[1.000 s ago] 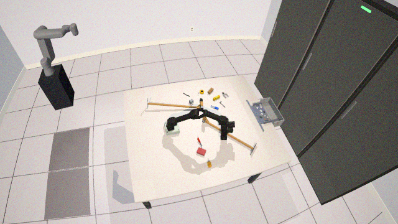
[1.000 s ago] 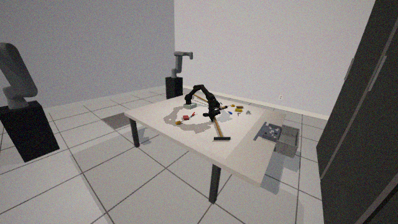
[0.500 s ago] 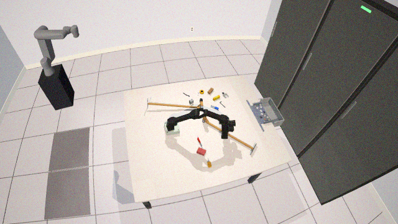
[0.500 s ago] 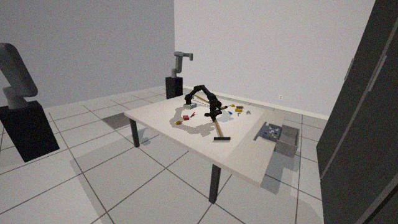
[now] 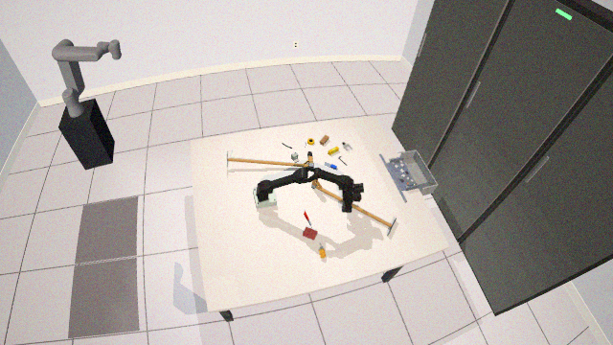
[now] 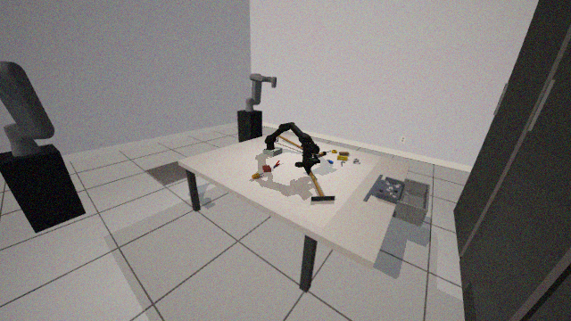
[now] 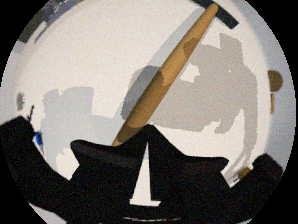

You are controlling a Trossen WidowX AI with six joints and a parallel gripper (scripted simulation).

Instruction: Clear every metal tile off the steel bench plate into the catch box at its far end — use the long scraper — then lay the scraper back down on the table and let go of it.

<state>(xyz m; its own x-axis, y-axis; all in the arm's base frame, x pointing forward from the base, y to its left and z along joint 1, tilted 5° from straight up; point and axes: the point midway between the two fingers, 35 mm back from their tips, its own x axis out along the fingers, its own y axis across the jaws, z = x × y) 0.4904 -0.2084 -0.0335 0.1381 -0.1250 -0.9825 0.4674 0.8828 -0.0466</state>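
My gripper tip is now 50 mm below the long scraper and 30 mm short of it. Also, from my gripper tip: red block 300 mm behind, 100 mm to the right; blue piece 350 mm to the left, 30 mm ahead, 10 mm below; red tool 280 mm behind, 10 mm to the right.
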